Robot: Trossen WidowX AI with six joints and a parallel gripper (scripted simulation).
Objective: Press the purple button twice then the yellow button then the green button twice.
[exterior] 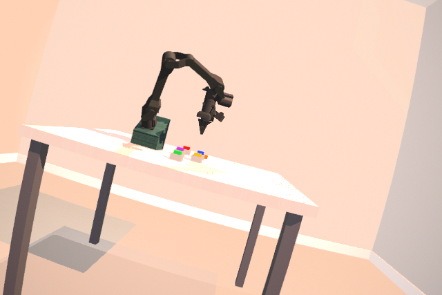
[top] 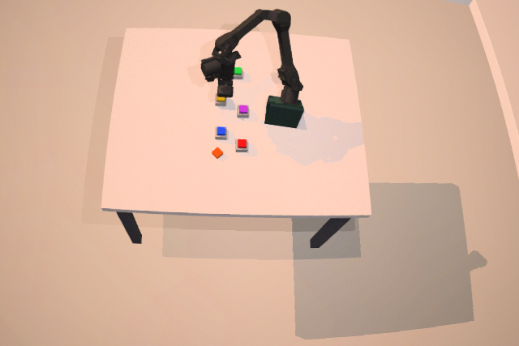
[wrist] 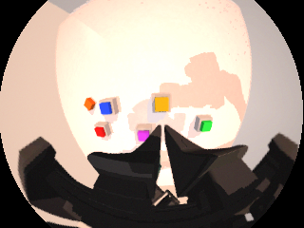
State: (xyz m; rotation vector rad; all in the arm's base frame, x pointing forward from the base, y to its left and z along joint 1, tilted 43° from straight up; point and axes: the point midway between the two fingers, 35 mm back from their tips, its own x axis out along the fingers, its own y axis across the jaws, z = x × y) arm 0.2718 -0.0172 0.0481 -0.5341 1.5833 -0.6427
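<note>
Right now my gripper tip is 1 cm short of the yellow button, 1 cm to the left of it and 9 cm above it. The rest, counted from my gripper tip: blue button: 15 cm to the left, 9 cm below; green button: 6 cm behind, 15 cm to the right, 9 cm below; purple button: 9 cm behind, 5 cm to the left, 9 cm below.
</note>
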